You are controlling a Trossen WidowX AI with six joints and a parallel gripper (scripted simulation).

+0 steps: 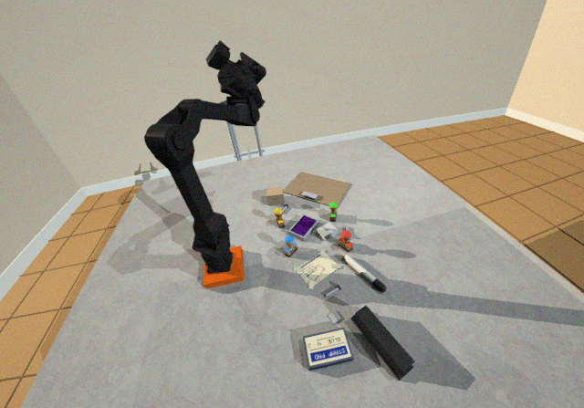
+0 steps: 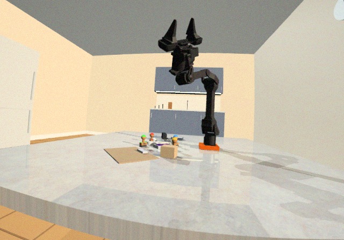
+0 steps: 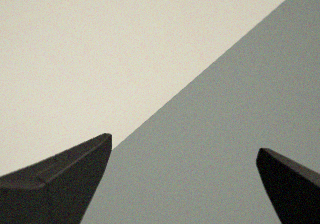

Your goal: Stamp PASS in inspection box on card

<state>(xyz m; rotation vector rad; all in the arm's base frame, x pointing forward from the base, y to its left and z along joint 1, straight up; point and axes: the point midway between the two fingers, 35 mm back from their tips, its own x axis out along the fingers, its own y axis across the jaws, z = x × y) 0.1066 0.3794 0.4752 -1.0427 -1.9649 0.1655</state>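
Now: the green-knobbed stamp 26 cm ahead of my gripper tip, 26 cm to the right of it and 50 cm below it. Also, from my gripper tip: yellow-knobbed stamp (8 cm ahead, 25 cm to the right, 50 cm below); small cardboard box (7 cm ahead, 13 cm to the right, 50 cm below); purple ink pad (15 cm ahead, 29 cm to the right, 52 cm below).
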